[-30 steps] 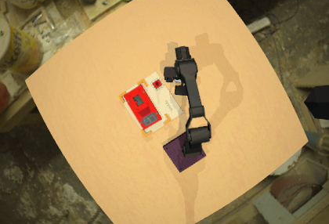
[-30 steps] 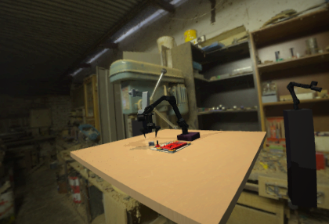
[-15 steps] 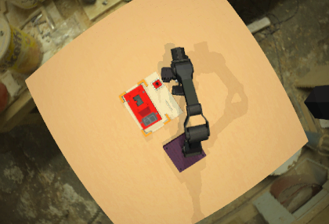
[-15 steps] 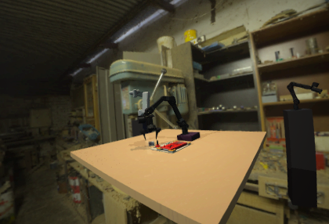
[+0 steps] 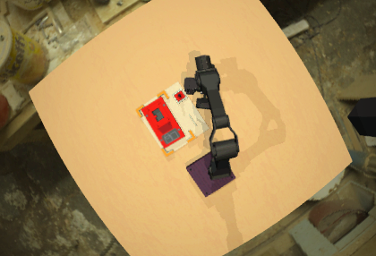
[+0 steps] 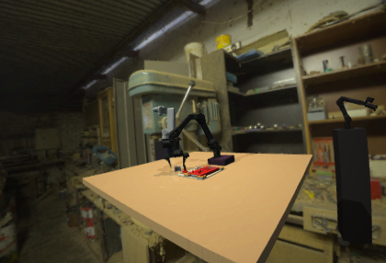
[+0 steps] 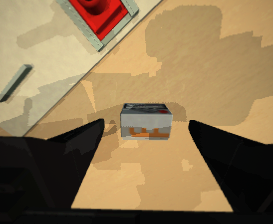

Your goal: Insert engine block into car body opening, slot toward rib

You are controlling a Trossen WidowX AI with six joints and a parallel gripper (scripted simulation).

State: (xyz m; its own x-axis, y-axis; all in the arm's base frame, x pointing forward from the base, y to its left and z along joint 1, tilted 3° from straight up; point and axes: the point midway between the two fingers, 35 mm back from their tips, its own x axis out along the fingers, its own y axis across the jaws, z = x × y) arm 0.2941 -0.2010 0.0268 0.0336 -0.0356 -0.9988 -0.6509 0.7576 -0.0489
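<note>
Right now my gripper tip is 1 cm above the engine block. Also, from my gripper tip: black peg: 5 cm ahead, 10 cm to the left, 1 cm above.
</note>
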